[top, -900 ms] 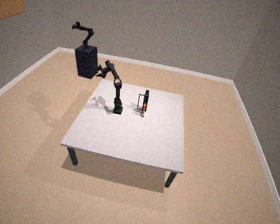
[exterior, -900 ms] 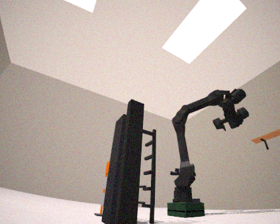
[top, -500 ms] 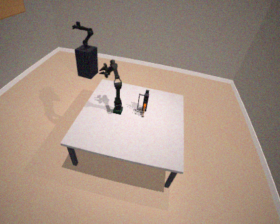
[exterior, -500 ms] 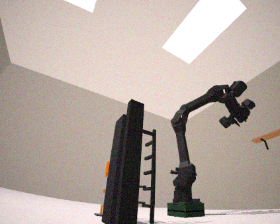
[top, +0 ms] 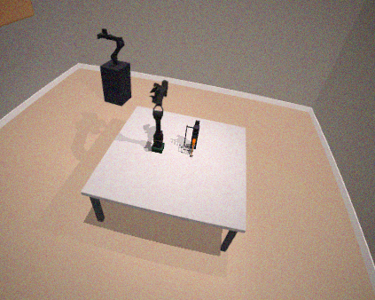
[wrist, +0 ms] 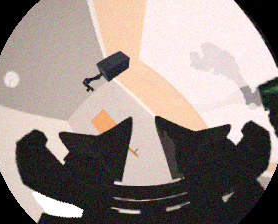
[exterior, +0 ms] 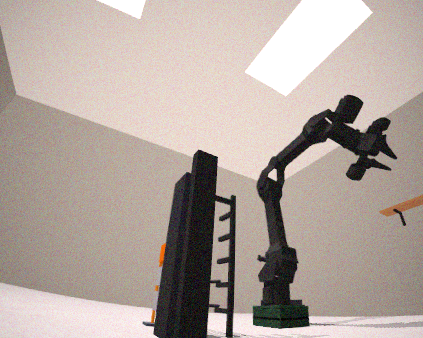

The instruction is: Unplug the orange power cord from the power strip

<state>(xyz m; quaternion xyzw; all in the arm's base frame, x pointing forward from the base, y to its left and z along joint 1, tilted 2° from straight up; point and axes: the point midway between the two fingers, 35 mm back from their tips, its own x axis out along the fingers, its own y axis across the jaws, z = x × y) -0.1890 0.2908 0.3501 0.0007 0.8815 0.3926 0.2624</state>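
My gripper tip is 53 cm short of the orange plug, 24 cm above it and 18 cm to the left of it.
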